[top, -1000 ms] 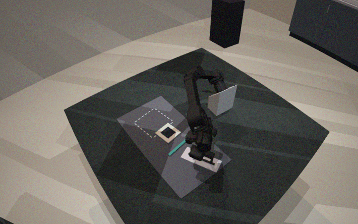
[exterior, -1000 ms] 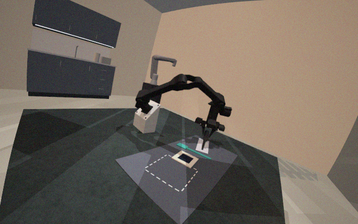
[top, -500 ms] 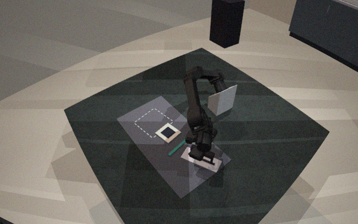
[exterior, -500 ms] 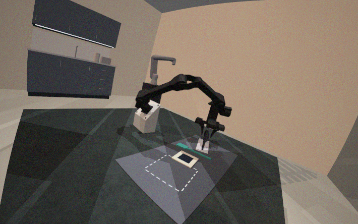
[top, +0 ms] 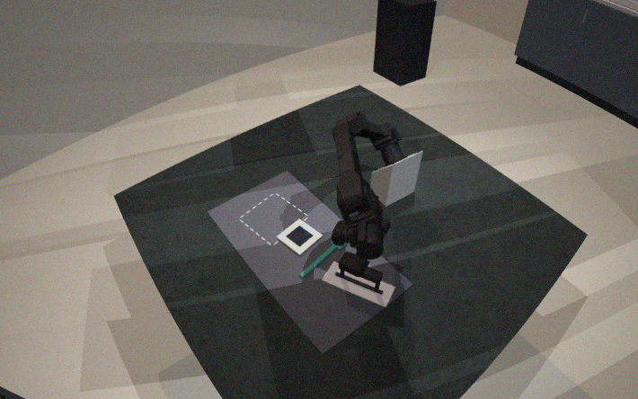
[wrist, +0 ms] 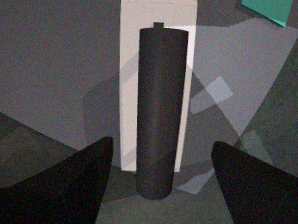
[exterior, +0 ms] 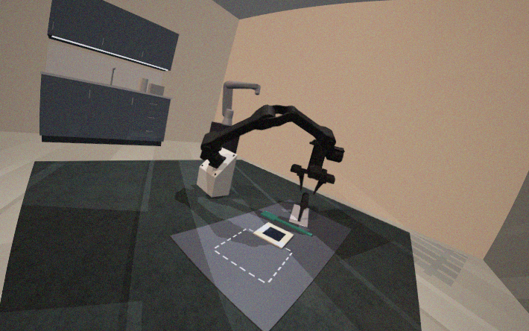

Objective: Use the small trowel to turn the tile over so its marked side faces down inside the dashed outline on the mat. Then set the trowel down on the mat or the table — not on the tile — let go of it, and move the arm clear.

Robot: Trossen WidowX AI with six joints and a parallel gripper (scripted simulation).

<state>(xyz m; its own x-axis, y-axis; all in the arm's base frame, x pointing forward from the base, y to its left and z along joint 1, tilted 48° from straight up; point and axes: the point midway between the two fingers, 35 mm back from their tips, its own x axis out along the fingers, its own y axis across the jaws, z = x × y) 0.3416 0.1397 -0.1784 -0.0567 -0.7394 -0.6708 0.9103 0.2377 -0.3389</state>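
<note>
My gripper tip is 1 cm short of the trowel, 2 cm to the left of it and 7 cm above it. Round my gripper tip: grey mat 6 cm ahead, 21 cm to the right, 13 cm below; then teal flat tool 14 cm to the right, 10 cm below; then tile 4 cm ahead, 25 cm to the right, 10 cm below.
</note>
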